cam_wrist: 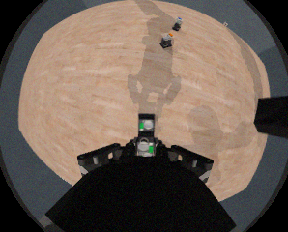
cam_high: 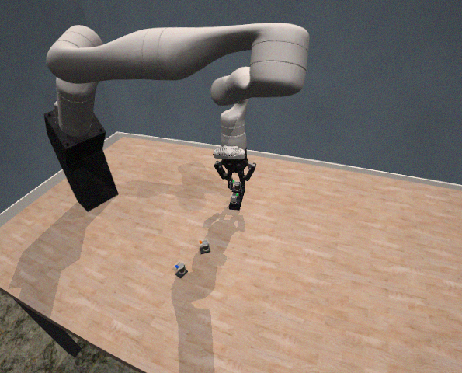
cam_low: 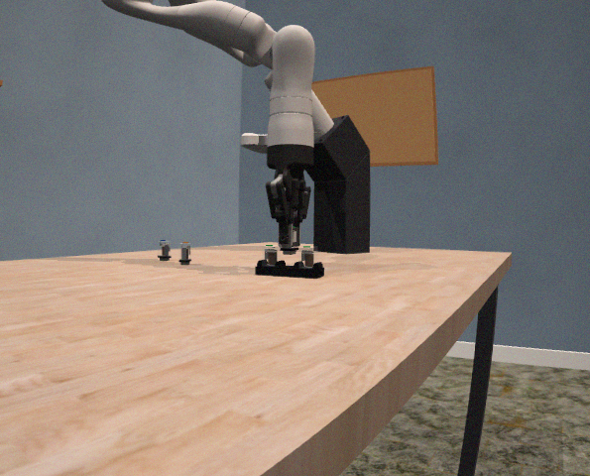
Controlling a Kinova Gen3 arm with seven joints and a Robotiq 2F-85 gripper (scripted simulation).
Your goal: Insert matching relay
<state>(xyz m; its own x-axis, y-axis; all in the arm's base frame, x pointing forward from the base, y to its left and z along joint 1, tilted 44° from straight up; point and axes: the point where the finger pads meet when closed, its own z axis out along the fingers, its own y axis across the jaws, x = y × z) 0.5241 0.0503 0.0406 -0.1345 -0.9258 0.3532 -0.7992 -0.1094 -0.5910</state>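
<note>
My gripper is now 60 mm above the black rack. Also, from my hand: orange-button relay (80 mm behind, 230 mm to the right, 40 mm below); blue-button relay (140 mm behind, 310 mm to the right, 40 mm below).
</note>
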